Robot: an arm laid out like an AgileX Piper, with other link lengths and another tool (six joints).
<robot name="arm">
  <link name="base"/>
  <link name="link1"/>
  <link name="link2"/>
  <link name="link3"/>
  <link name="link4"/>
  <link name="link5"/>
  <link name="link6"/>
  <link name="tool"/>
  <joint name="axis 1" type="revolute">
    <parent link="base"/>
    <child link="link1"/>
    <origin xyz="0 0 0.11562" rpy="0 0 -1.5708"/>
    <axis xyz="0 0 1"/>
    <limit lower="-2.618" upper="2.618"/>
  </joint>
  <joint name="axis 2" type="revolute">
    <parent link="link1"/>
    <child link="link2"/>
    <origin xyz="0 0 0" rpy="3.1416 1.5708 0"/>
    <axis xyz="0 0 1"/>
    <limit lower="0" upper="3.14"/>
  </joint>
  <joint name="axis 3" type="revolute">
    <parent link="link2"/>
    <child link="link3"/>
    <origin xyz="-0.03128 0.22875 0" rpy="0 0 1.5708"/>
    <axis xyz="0 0 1"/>
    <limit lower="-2.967" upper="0"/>
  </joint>
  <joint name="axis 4" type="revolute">
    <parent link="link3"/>
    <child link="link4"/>
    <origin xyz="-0.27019 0.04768 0" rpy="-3.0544 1.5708 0"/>
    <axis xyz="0 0 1"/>
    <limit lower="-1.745" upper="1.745"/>
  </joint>
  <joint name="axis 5" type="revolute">
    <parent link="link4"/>
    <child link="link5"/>
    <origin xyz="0 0 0" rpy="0 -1.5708 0"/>
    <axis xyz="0 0 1"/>
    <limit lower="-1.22" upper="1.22"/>
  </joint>
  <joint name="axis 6" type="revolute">
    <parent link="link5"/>
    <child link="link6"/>
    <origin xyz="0.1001 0 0" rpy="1.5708 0 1.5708"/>
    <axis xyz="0 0 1"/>
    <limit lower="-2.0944" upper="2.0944"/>
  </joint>
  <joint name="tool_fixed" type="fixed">
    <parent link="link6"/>
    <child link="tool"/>
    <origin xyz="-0.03 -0.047 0.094" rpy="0.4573 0 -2.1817"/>
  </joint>
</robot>
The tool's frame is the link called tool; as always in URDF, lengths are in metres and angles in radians.
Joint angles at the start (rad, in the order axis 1, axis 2, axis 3, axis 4, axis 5, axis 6):
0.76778, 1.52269, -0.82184, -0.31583, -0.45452, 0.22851
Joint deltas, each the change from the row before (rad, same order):
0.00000, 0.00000, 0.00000, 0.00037, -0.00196, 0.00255
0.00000, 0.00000, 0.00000, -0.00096, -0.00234, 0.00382
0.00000, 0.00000, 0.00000, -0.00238, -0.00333, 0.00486
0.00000, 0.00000, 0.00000, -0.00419, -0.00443, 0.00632
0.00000, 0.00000, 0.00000, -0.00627, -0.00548, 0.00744
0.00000, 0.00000, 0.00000, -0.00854, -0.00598, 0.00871
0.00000, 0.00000, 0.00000, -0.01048, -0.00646, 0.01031
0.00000, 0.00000, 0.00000, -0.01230, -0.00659, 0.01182
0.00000, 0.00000, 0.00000, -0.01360, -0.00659, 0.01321
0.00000, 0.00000, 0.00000, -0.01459, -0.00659, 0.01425
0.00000, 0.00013, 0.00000, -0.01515, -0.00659, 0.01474
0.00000, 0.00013, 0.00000, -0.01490, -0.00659, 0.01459
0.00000, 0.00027, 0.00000, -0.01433, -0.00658, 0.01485
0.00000, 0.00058, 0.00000, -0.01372, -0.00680, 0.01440
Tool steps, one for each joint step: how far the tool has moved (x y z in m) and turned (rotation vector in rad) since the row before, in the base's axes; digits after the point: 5 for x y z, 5 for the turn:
0.00002, -0.00002, 0.00025, 0.00331, 0.00109, -0.00016
-0.00006, 0.00009, 0.00028, 0.00360, 0.00111, 0.00049
-0.00018, 0.00023, 0.00044, 0.00417, 0.00057, 0.00139
-0.00032, 0.00040, 0.00060, 0.00485, 0.00008, 0.00250
-0.00049, 0.00061, 0.00077, 0.00512, -0.00077, 0.00383
-0.00066, 0.00080, 0.00083, 0.00492, -0.00129, 0.00514
-0.00080, 0.00096, 0.00086, 0.00508, -0.00132, 0.00622
-0.00094, 0.00110, 0.00082, 0.00496, -0.00113, 0.00719
-0.00103, 0.00119, 0.00075, 0.00495, -0.00064, 0.00785
-0.00111, 0.00127, 0.00068, 0.00490, -0.00023, 0.00840
-0.00117, 0.00132, 0.00058, 0.00467, 0.00008, 0.00879
-0.00118, 0.00131, 0.00056, 0.00464, 0.00025, 0.00879
-0.00114, 0.00127, 0.00045, 0.00492, 0.00104, 0.00856
-0.00112, 0.00126, 0.00034, 0.00490, 0.00127, 0.00846

